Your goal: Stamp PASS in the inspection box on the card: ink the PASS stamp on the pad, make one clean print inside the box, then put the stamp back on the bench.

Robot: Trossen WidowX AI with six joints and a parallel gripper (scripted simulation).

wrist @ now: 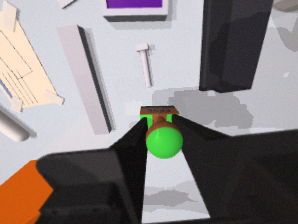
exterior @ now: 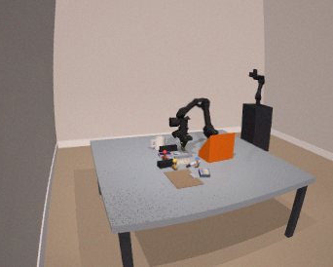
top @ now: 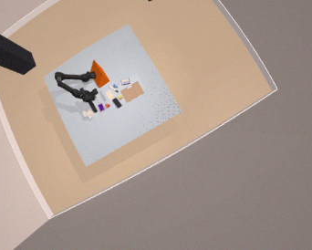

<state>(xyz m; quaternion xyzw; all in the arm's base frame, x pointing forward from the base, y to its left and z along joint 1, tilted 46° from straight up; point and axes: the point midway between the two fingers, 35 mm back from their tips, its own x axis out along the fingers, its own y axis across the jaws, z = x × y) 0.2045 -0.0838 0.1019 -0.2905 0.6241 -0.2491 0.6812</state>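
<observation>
My gripper tip is now 14 cm short of the purple ink pad, 4 cm above it and 1 cm to the right of it. Round my gripper tip: long grey bar 8 cm to the left, 4 cm below, 3 cm ahead; t-shaped pin 6 cm ahead, 4 cm below, 1 cm to the left; green-knobbed stamp right at my gripper tip.
</observation>
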